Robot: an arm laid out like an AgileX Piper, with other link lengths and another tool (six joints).
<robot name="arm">
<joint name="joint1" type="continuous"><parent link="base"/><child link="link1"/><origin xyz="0 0 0.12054" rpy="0 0 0"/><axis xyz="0 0 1"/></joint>
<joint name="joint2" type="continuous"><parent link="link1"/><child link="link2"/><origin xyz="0 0 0" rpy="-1.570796 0 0"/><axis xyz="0 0 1"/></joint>
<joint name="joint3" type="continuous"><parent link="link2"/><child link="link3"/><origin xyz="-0.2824 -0.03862 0" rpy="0 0 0"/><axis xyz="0 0 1"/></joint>
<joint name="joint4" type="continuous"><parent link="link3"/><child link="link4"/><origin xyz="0.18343 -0.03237 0" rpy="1.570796 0 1.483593"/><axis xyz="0 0 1"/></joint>
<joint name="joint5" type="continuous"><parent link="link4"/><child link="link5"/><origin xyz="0 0 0" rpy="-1.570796 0 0"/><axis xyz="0 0 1"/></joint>
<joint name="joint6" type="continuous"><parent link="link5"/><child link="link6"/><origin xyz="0 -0.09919 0" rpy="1.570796 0 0"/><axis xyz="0 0 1"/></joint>
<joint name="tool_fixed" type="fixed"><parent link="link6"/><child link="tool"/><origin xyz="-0.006 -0.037 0.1" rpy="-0.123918 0 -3.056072"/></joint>
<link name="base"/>
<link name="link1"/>
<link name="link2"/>
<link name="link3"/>
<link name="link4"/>
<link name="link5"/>
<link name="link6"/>
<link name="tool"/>
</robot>
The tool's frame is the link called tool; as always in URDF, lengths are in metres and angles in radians. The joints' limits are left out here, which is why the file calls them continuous.
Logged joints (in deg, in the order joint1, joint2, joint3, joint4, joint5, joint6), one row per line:
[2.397, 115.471, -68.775, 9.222, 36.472, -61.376]
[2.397, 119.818, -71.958, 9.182, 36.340, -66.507]
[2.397, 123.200, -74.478, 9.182, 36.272, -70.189]
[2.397, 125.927, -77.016, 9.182, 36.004, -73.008]
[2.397, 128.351, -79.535, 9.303, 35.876, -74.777]
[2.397, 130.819, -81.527, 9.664, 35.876, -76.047]
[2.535, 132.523, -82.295, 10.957, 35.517, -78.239]
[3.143, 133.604, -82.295, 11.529, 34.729, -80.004]
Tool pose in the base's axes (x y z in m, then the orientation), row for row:
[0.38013, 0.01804, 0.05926, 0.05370, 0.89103, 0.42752, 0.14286]
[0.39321, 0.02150, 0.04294, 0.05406, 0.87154, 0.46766, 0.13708]
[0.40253, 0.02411, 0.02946, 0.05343, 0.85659, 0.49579, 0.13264]
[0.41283, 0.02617, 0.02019, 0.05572, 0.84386, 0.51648, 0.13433]
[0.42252, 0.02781, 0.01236, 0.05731, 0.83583, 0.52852, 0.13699]
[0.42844, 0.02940, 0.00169, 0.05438, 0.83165, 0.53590, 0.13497]
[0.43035, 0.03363, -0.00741, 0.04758, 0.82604, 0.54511, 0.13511]
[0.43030, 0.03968, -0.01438, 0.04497, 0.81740, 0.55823, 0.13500]
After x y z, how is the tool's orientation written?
As a quaternion, w x y z.
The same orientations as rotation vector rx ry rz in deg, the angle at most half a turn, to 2 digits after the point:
[155.12, 74.43, 24.87]
[151.70, 81.40, 23.86]
[149.15, 86.33, 23.10]
[146.73, 89.81, 23.36]
[145.20, 91.81, 23.80]
[144.73, 93.26, 23.49]
[144.34, 95.25, 23.61]
[143.06, 97.70, 23.63]

